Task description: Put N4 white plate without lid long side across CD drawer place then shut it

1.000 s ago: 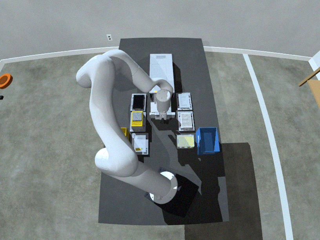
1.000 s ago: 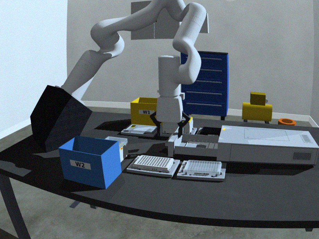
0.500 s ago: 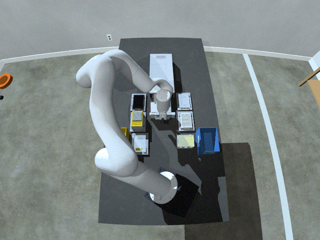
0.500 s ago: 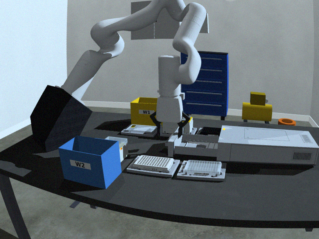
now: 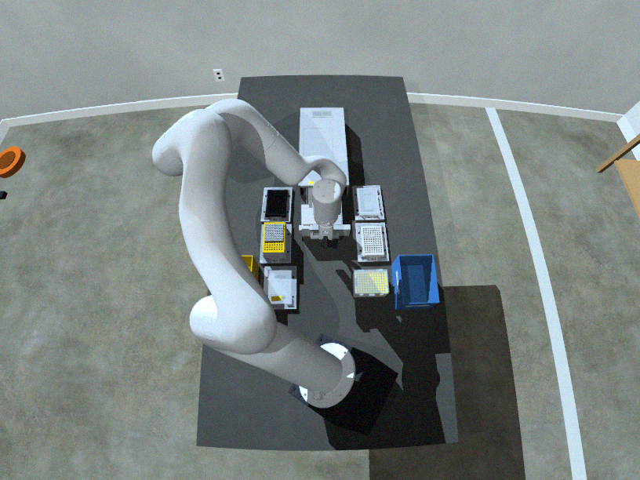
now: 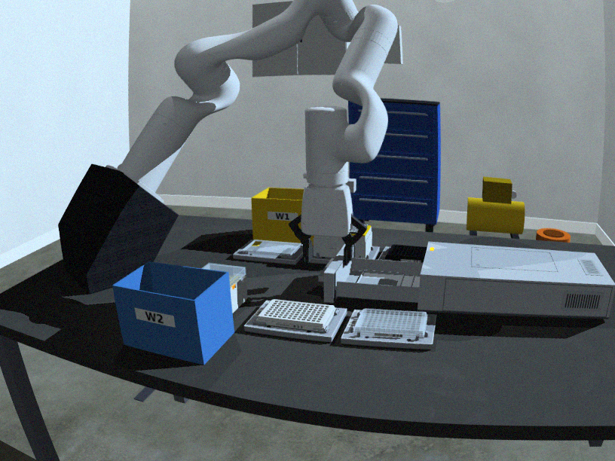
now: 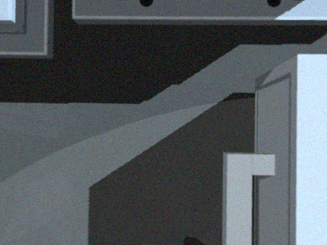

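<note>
My gripper is now 19 cm to the left of the white plate, 5 cm above it and 2 cm short of it. Round my hand: clear plate (20 cm ahead, 16 cm to the right, 5 cm below); then yellow tip box (18 cm to the left, 5 cm behind, 1 cm below); then drawer (15 cm ahead, 3 cm to the left, 3 cm below).
</note>
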